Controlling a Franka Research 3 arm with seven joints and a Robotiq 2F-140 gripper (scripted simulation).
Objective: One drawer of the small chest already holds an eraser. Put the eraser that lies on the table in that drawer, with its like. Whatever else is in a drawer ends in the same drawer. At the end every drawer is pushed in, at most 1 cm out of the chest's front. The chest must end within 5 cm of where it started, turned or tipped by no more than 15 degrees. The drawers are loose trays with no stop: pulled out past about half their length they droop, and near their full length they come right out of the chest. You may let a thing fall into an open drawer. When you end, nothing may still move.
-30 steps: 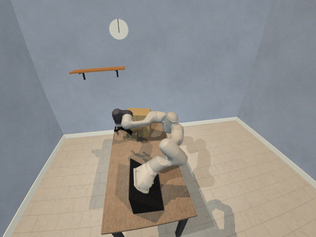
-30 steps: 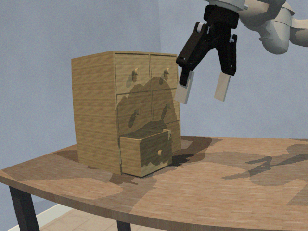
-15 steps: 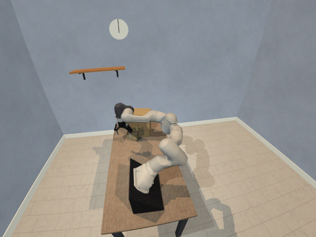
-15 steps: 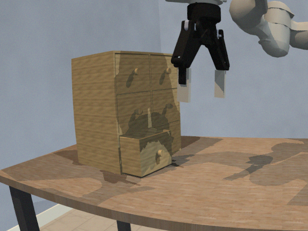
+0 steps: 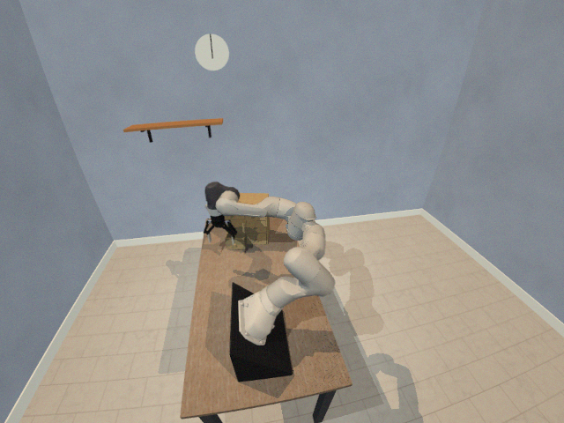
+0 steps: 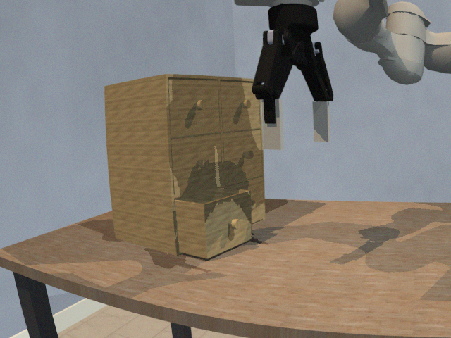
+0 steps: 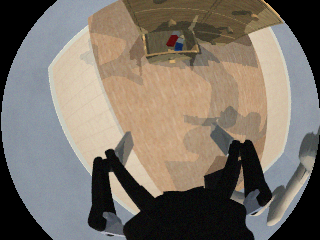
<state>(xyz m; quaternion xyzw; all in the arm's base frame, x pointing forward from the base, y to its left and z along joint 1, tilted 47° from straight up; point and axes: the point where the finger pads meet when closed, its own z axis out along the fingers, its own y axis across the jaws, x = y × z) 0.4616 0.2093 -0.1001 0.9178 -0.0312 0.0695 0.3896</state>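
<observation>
Right now the blue eraser is 210 mm ahead of my hand, 90 mm to the right of it and 190 mm below it.
</observation>
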